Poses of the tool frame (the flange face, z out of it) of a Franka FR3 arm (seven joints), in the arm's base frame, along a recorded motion.
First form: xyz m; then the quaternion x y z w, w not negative.
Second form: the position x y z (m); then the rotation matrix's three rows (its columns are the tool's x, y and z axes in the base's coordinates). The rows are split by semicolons. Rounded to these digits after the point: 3 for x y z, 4 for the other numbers.
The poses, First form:
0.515, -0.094, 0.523, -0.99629, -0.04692, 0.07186, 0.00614
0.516, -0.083, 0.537, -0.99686, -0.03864, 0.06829, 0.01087
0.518, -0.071, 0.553, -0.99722, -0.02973, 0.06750, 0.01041
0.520, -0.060, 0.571, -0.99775, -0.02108, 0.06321, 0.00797
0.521, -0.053, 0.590, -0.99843, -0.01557, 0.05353, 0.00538
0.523, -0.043, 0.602, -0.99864, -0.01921, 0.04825, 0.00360
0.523, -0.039, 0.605, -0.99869, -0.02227, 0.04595, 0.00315
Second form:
0.515, -0.094, 0.523; 0.9853, 0.0926, -0.1438; 0.0944, -0.9955, 0.0055; -0.1426, -0.0190, -0.9896
0.516, -0.083, 0.537; 0.9877, 0.0756, -0.1370; 0.0785, -0.9968, 0.0164; -0.1353, -0.0269, -0.9904
0.518, -0.071, 0.553; 0.9891, 0.0579, -0.1352; 0.0607, -0.9980, 0.0167; -0.1340, -0.0248, -0.9907
0.520, -0.060, 0.571; 0.9911, 0.0411, -0.1265; 0.0431, -0.9990, 0.0132; -0.1258, -0.0186, -0.9919
0.521, -0.053, 0.590; 0.9938, 0.0305, -0.1071; 0.0317, -0.9995, 0.0091; -0.1067, -0.0124, -0.9942
0.523, -0.043, 0.602; 0.9946, 0.0380, -0.0965; 0.0387, -0.9992, 0.0053; -0.0962, -0.0090, -0.9953
0.523, -0.039, 0.605; 0.9948, 0.0442, -0.0919; 0.0448, -0.9990, 0.0042; -0.0916, -0.0083, -0.9958

